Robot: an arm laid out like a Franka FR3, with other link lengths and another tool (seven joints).
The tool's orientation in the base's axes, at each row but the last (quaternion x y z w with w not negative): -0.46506, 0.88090, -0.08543, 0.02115; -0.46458, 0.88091, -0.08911, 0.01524; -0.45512, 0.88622, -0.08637, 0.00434; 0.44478, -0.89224, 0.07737, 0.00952; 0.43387, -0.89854, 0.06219, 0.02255; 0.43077, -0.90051, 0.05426, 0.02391; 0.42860, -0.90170, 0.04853, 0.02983; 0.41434, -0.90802, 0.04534, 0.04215
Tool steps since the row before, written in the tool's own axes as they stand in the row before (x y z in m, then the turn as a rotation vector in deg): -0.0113, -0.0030, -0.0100, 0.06, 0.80, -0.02; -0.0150, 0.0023, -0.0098, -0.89, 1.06, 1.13; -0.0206, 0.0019, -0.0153, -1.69, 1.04, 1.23; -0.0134, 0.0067, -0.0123, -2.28, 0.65, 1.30; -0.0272, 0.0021, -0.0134, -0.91, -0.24, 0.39; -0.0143, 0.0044, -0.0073, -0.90, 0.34, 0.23; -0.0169, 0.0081, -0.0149, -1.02, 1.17, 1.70; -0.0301, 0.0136, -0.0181, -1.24, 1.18, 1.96
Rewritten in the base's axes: 0.0077, 0.0089, 0.0099, -0.69, 0.40, -0.11; 0.0056, 0.0150, 0.0084, -0.24, 1.16, -1.34; 0.0092, 0.0200, 0.0133, 0.26, 1.77, -1.49; 0.0021, 0.0164, 0.0101, 0.93, 2.00, -1.56; 0.0151, 0.0242, 0.0105, 0.76, 0.51, -0.45; 0.0055, 0.0147, 0.0056, 0.30, 0.88, -0.34; 0.0046, 0.0198, 0.0127, -0.29, 1.33, -1.86; 0.0101, 0.0335, 0.0139, -0.16, 1.47, -2.14
